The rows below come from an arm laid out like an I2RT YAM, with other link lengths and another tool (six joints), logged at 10 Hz.
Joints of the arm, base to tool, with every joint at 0 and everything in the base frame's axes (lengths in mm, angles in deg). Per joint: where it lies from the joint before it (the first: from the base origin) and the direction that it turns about. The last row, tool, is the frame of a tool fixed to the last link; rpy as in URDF.
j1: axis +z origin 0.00 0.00 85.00
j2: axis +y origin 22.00 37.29 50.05
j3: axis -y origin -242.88 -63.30 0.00
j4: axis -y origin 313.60 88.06 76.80
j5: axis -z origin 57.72 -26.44 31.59
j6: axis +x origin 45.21 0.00 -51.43
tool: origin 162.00 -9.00 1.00 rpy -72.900 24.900 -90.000
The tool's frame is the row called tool.
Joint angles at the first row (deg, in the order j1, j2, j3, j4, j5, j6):
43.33, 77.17, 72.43, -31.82, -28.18, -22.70
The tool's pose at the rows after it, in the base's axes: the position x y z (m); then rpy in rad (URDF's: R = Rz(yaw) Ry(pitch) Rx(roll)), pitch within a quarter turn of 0, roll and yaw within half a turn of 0:
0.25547, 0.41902, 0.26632, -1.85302, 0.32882, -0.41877
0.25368, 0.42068, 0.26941, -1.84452, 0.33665, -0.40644
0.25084, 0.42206, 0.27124, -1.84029, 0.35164, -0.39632
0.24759, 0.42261, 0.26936, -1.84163, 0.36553, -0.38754
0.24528, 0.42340, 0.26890, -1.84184, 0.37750, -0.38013
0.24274, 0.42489, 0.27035, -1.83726, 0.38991, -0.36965
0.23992, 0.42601, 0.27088, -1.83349, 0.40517, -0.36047
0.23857, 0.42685, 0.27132, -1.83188, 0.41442, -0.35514
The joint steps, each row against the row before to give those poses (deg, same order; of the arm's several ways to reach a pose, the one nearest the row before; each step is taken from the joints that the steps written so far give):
0.03, 0.11, 0.17, 0.07, -0.86, 0.29
-0.02, 0.04, 0.26, 0.11, -0.81, 0.16
0.01, 0.00, 0.11, 0.00, -0.91, 0.49
0.00, -0.11, -0.44, 0.09, -0.84, 0.29
-0.01, 0.04, -0.09, -0.01, -0.72, 0.28
0.04, 0.05, 0.07, 0.09, -0.82, 0.39
0.01, -0.07, -0.17, 0.21, -0.86, 0.55
-0.01, 0.08, 0.04, 0.06, -0.52, 0.30

